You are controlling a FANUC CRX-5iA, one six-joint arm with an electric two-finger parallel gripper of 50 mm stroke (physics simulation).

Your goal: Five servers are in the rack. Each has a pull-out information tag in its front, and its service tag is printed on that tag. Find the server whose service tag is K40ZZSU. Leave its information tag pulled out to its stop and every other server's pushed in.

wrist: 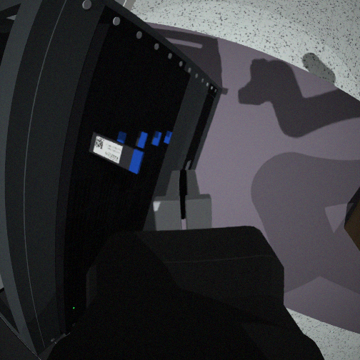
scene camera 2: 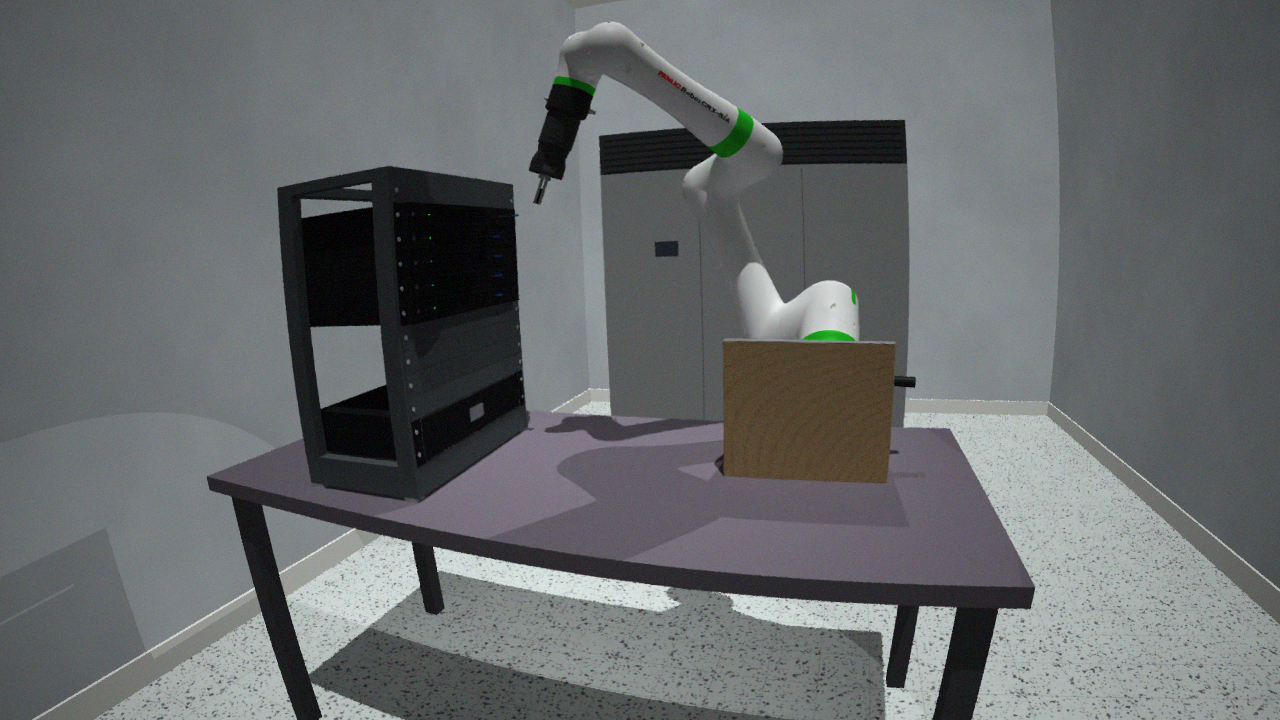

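Seen in the pictures: gripper, fingertip midpoint: [scene camera 2: 536, 203]; arm's base, link origin: [scene camera 2: 828, 385].
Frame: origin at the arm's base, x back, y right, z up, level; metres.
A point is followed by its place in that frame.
The rack [scene camera 2: 395, 358] @(z 0.113, x -0.749, y -0.358 m) [wrist: 37, 150] holds five black servers [scene camera 2: 458, 259] @(z 0.279, x -0.723, y -0.157 m) stacked in its upper part. The top server's information tag [scene camera 2: 514, 214] @(z 0.370, x -0.667, y -0.004 m) [wrist: 134, 161] is pulled out; its white label [wrist: 107, 151] with a square code faces the wrist camera, but the print is too small and blurred to read surely. The other four tags show as blue ends [wrist: 122, 136] [wrist: 142, 140] [wrist: 156, 138] [wrist: 168, 137] close to the server fronts. My gripper [scene camera 2: 537, 200] @(z 0.390, x -0.618, y 0.011 m) [wrist: 183, 184] is shut and empty, pointing down in front of the rack's upper part, apart from the tags.
The rack stands at the left of the purple table [scene camera 2: 671, 537] @(z -0.167, x -0.248, y -0.374 m) [wrist: 230, 150]. A black unit [scene camera 2: 447, 429] @(z -0.057, x -0.737, y -0.230 m) with a pale label sits low in the rack, below grey panels [scene camera 2: 460, 353] @(z 0.084, x -0.739, y -0.150 m). A wooden panel [scene camera 2: 810, 411] @(z -0.028, x -0.036, y -0.103 m) stands before the arm's base. Grey cabinets [scene camera 2: 653, 322] stand behind.
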